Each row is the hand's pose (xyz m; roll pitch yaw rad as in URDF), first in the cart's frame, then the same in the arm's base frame.
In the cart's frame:
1: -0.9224 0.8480 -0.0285 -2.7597 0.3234 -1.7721
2: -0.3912 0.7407 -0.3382 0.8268 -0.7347 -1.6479
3: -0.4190 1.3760 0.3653 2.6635 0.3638 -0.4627
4: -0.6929 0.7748 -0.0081 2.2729 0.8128 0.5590
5: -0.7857 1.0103 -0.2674 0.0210 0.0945 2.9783
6: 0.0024 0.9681 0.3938 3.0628 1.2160 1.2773
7: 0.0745 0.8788 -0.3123 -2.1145 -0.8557 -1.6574
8: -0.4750 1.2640 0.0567 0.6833 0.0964 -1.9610
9: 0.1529 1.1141 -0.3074 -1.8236 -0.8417 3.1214
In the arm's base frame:
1: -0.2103 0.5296 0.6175 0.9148 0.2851 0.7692
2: 0.2809 0.1476 0.5689 -1.0292 1.1199 1.7520
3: -0.6015 -0.1887 0.4822 -0.8971 0.3267 -0.5208
4: -0.0935 0.3750 0.4729 -1.8619 -0.5377 -0.8919
5: -0.0787 0.3333 0.8325 -2.4184 -0.5592 2.0725
6: -0.2232 -0.3252 0.0544 -2.0257 -0.9590 -0.4298
7: 0.3641 -0.3198 0.4628 2.5599 1.1329 2.0331
8: -0.3369 -0.0733 0.6483 -1.7899 0.3678 1.0655
9: 0.2557 -0.5125 0.5752 2.0002 0.2649 2.5542

